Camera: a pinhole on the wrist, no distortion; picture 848 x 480 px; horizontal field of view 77.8 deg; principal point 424.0 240.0 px. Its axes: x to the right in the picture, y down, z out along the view. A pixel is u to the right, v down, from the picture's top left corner.
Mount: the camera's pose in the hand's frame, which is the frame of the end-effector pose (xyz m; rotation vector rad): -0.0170 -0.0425 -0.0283 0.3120 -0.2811 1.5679
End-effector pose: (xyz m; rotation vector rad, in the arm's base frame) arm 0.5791 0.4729 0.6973 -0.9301 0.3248 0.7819
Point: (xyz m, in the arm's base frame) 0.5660 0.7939 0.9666
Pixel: 640 244
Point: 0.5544 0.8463 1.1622
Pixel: 554 331
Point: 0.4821 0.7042 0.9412
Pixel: 724 381
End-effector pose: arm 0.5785 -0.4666 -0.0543 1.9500 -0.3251 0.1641
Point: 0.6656 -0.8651 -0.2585
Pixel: 606 125
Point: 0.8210 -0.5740 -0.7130
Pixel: 55 172
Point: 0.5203 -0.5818 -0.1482
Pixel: 707 406
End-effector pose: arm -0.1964 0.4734 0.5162 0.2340 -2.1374 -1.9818
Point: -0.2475 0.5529 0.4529
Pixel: 554 66
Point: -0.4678 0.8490 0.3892
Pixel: 552 53
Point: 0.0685 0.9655 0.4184
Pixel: outside the picture
